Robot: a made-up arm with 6 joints. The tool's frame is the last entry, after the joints.
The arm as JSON. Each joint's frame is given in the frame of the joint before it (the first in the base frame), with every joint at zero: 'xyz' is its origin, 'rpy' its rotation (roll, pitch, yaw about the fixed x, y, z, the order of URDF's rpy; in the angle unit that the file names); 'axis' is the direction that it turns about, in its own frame. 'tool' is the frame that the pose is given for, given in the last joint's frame.
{
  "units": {
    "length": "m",
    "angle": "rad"
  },
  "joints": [
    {
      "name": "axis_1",
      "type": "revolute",
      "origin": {
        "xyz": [
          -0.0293,
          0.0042,
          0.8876
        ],
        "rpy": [
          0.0,
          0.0,
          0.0
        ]
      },
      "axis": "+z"
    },
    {
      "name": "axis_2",
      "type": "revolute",
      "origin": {
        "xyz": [
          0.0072,
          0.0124,
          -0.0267
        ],
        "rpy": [
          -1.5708,
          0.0,
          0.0
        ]
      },
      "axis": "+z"
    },
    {
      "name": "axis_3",
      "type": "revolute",
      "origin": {
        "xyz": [
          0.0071,
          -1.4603,
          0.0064
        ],
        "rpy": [
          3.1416,
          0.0,
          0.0
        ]
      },
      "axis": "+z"
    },
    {
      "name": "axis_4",
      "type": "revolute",
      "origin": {
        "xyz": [
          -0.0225,
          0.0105,
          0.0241
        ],
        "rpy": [
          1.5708,
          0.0,
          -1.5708
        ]
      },
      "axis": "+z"
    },
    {
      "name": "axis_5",
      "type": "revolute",
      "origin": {
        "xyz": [
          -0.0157,
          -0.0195,
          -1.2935
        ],
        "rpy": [
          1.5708,
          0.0,
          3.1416
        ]
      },
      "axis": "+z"
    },
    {
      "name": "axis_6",
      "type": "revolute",
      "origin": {
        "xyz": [
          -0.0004,
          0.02,
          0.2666
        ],
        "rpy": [
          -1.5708,
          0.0,
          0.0
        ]
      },
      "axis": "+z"
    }
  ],
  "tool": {
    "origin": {
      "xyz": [
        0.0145,
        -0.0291,
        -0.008
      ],
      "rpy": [
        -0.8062,
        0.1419,
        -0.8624
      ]
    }
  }
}
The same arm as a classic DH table. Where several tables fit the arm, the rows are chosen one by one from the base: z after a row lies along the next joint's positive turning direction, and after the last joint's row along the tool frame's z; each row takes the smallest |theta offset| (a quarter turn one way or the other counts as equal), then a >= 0, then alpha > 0; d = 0 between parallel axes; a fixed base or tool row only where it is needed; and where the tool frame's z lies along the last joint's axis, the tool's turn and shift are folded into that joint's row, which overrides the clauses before.
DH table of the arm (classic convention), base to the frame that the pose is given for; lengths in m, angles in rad. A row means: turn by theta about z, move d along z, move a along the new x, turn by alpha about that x. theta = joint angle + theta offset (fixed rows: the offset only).
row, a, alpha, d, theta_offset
base (fixed), -0.0296, 0, 0, -0.1424
axis_1, 0.0072, -1.5708, 0.8609, 0.1424
axis_2, 1.4603, 3.1416, 0, -1.5659
axis_3, 0.0105, -1.5708, 0.0053, 0.0049
axis_4, 0.0157, 1.5708, -1.271, 0
axis_5, -0.0004, -1.5708, 0.2471, 0
axis_6, 0.0323, -0.8158, 0.0154, -0.9972
tool (fixed), 0, 0, -0.005, 0.1954

